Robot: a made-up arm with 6 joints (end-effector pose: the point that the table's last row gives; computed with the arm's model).
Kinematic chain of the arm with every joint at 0, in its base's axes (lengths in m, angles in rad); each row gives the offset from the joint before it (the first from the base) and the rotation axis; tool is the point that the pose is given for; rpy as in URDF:
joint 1: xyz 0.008 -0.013 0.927 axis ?
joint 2: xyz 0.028 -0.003 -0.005 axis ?
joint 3: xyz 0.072 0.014 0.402 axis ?
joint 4: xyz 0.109 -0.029 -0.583 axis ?
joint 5: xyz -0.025 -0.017 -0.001 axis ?
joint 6: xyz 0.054 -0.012 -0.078 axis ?
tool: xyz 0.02 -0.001 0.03 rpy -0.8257 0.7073 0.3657
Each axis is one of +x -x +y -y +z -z.
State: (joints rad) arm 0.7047 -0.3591 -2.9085 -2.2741 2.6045 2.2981
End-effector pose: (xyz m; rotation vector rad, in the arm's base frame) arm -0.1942 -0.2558 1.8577 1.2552 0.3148 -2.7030
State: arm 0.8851 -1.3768 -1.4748 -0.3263 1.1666 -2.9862
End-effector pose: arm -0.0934 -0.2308 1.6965 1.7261 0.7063 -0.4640
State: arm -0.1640 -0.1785 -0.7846 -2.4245 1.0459 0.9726
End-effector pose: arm 0.6648 -0.1275 1.0869 -2.8276 0.0228 0.1507
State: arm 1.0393 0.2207 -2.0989 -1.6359 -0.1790 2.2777
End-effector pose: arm 0.3739 0.6250 1.6312 0.1812 -1.1423 0.5619
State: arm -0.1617 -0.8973 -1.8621 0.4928 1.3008 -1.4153
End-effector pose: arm -0.0406 -0.0050 1.8554 -2.0639 -1.3378 0.6305
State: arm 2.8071 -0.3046 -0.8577 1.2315 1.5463 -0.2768
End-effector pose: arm -0.5772 0.1470 1.1225 0.1868 -0.4579 -2.5972
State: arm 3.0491 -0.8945 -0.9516 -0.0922 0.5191 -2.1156
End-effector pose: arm -0.3434 0.0500 1.5020 -0.5496 2.1764 0.1323
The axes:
joint 1: +z
joint 2: +y
joint 3: +y
joint 4: -z
joint 5: +y
joint 6: -z

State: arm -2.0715 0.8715 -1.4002 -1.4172 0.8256 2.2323
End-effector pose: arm -0.4431 -0.7188 0.6418 -0.3047 1.7281 -2.4154
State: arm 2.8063 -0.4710 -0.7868 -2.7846 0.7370 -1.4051
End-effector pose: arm -0.5304 0.1895 1.2295 0.9449 0.8802 1.5554
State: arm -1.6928 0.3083 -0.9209 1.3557 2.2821 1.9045
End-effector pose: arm -0.0030 -0.6078 0.8269 2.5514 1.5794 -0.1517
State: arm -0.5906 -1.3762 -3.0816 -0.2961 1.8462 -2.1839
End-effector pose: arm -0.8141 0.4734 1.1926 2.7705 -0.4758 0.4384
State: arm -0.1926 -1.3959 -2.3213 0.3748 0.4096 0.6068
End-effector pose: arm -0.7960 0.0789 1.5518 0.0420 -2.4311 -0.5979
